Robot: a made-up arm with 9 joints. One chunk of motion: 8 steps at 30 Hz.
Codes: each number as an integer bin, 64 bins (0 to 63) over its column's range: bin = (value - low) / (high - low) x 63, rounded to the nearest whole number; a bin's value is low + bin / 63 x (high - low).
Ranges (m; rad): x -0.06..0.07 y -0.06..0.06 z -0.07..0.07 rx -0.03..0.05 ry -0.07..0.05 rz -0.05..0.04
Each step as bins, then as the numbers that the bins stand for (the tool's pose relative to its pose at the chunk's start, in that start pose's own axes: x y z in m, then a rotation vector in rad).
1 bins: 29 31 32 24 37 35
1 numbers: -0.0002 -0.0010 0.0011 0.0005 0.0005 0.0000
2 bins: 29 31 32 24 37 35
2 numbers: -0.0002 -0.0010 0.0011 0.0005 0.0005 0.0000
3 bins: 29 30 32 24 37 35
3 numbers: -0.0002 -0.0029 0.0011 0.0005 0.0005 0.0000
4 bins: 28 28 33 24 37 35
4 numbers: -0.0022 -0.0067 0.0033 0.0005 0.0005 0.0000
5 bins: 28 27 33 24 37 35
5 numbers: -0.0022 -0.0086 0.0033 0.0005 0.0005 0.0000
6 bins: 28 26 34 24 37 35
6 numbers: -0.0022 -0.0105 0.0056 0.0005 0.0005 0.0000
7 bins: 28 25 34 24 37 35
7 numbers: -0.0022 -0.0124 0.0056 0.0005 0.0005 0.0000
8 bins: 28 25 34 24 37 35
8 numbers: -0.0022 -0.0124 0.0056 0.0005 0.0005 0.0000
